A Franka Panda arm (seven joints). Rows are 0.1 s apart.
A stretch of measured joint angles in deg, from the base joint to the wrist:
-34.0, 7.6, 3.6, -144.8, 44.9, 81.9, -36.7
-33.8, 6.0, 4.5, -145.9, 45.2, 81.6, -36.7
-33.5, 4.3, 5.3, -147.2, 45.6, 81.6, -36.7
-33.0, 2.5, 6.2, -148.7, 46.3, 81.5, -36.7
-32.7, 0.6, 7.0, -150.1, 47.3, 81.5, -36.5
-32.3, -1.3, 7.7, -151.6, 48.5, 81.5, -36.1
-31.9, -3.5, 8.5, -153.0, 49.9, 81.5, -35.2
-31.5, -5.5, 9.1, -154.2, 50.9, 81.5, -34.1
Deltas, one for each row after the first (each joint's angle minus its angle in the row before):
0.2, -1.6, 0.9, -1.1, 0.3, -0.3, 0.0
0.3, -1.7, 0.8, -1.3, 0.4, 0.0, 0.0
0.5, -1.8, 0.9, -1.5, 0.7, -0.1, 0.0
0.3, -1.9, 0.8, -1.4, 1.0, 0.0, 0.2
0.4, -1.9, 0.7, -1.5, 1.2, 0.0, 0.4
0.4, -2.2, 0.8, -1.4, 1.4, 0.0, 0.9
0.4, -2.0, 0.6, -1.2, 1.0, 0.0, 1.1

